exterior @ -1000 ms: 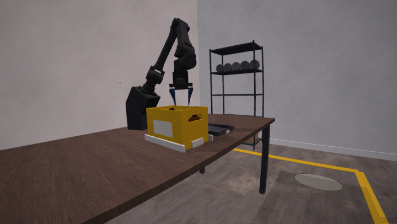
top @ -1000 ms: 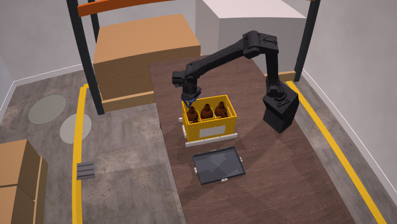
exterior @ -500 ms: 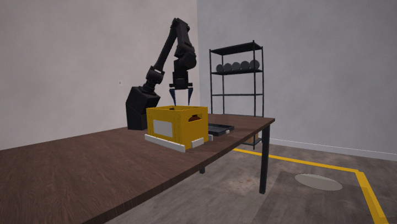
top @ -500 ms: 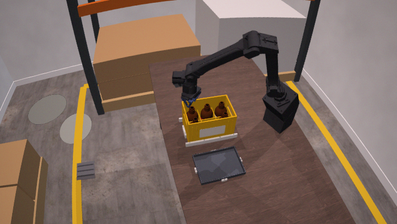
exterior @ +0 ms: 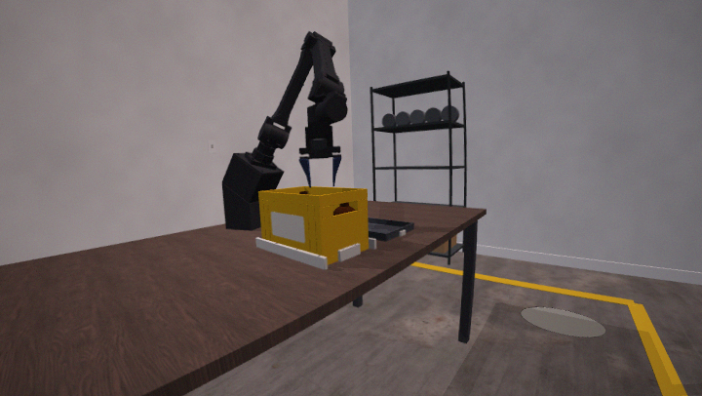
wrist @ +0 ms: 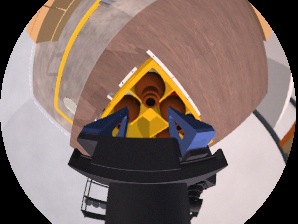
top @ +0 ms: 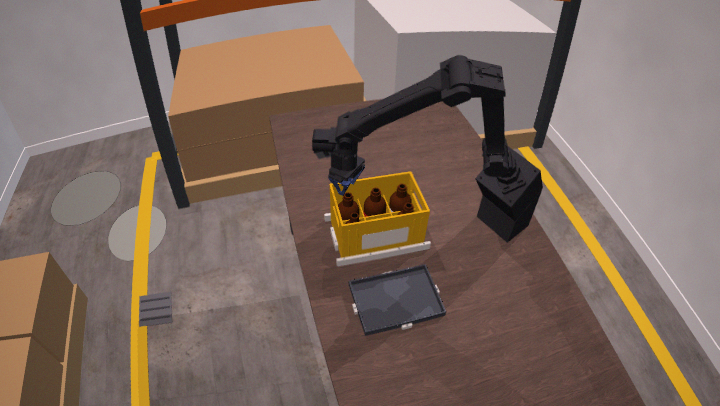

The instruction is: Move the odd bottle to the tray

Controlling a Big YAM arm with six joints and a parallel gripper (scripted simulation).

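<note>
The glass bottle is 11 cm below my hand, 9 cm to the left of it and 2 cm behind it. The rest, counted from my hand: dark tray 30 cm to the left, 19 cm below, 12 cm behind; yellow crate 11 cm below, 10 cm behind, 3 cm to the left.
</note>
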